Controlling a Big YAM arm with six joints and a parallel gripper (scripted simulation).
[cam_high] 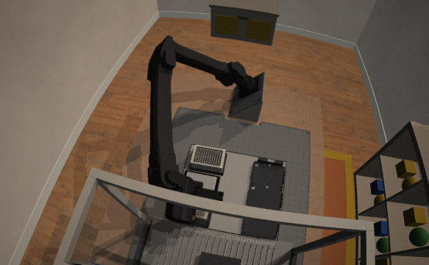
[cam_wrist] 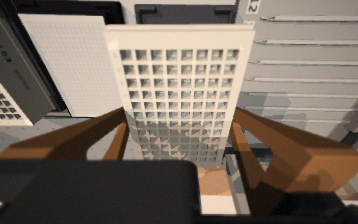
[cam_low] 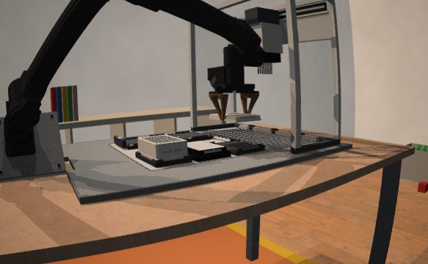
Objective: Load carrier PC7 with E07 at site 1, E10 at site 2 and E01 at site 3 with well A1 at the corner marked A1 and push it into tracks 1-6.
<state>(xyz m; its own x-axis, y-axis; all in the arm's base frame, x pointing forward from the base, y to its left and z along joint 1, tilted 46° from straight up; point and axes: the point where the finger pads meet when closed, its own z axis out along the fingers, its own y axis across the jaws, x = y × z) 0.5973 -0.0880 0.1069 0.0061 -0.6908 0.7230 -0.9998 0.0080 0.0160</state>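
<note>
The nest S3 is 9 cm below my hand. Also, from my hand: frame post: 15 cm to the right, 15 cm above, 9 cm ahead; then 96-well plate E01: right at my hand; then nest S2: 11 cm behind, 9 cm below.
</note>
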